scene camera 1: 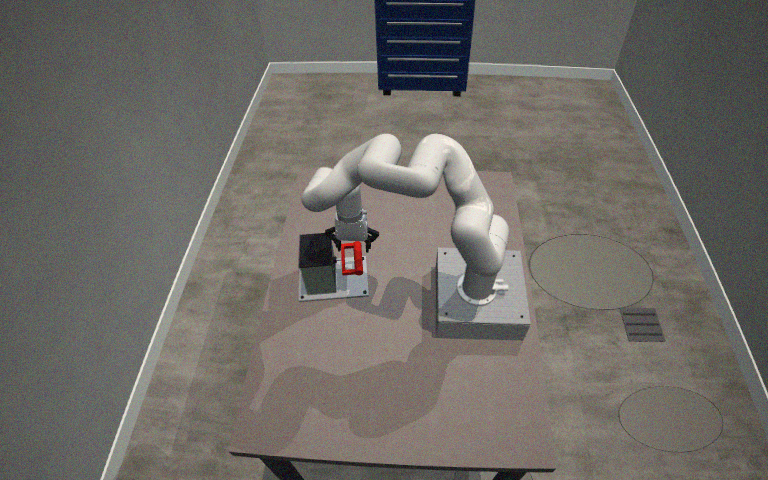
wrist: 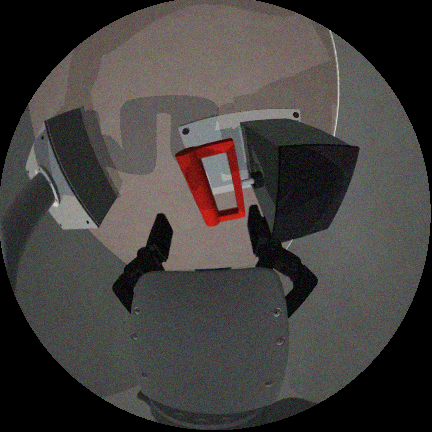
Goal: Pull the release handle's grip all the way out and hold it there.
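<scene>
The release handle's red grip (scene camera 1: pixel 357 259) (wrist: pixel 196 182) is a rectangular loop with a thick outer bar. It stands out from the side of a dark box (scene camera 1: pixel 316 250) (wrist: pixel 317 187) on a thin pale rod (wrist: pixel 246 183). The box sits on a light metal plate (scene camera 1: pixel 357 288) (wrist: pixel 200 131). My gripper (scene camera 1: pixel 353 247) (wrist: pixel 206 218) is open and empty. In the scene view it is at the far end of the grip, close to it. In the wrist view the grip's near end shows just ahead of and between the fingertips; whether they touch it cannot be told.
The dark box stands close beside one finger in the wrist view. The robot's pedestal (scene camera 1: pixel 481 330) (wrist: pixel 82 170) stands on the same table (scene camera 1: pixel 407 435), on the other side of the grip. A blue drawer cabinet (scene camera 1: pixel 423 49) stands on the floor behind.
</scene>
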